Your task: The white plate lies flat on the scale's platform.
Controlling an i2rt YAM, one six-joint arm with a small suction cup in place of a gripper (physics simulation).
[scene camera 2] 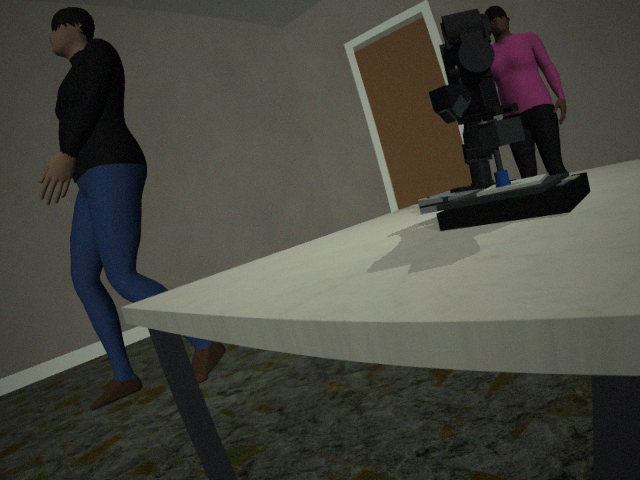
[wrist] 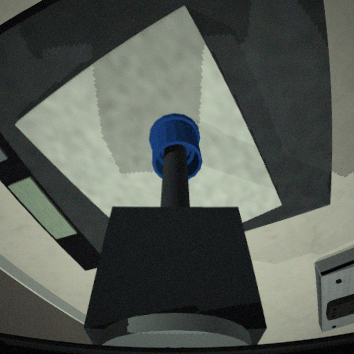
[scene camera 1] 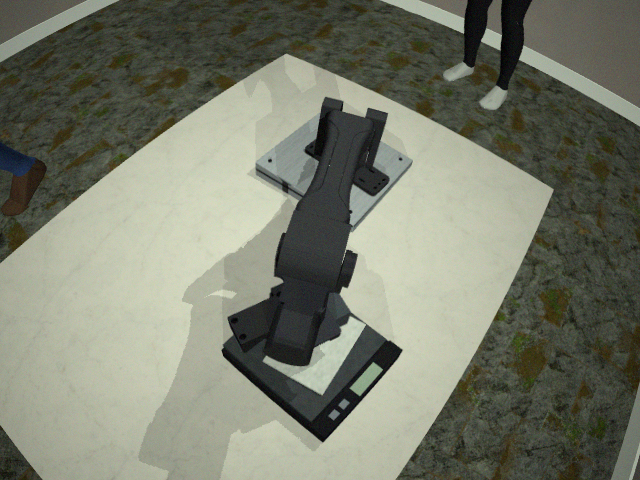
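The white plate is square and lies flat on the dark platform of the scale. It is turned a little against the platform's sides, and its visible edges are inside the platform's outline. My gripper, a blue suction cup, is over the plate, at or very close to its surface; I cannot tell whether they touch. The suction cup is open and holds nothing. In scene camera 1 the arm hides the cup and the plate's far left part.
The scale's green display is along one side. The arm's grey base plate stands behind the scale on the pale table. Two people stand beyond the table.
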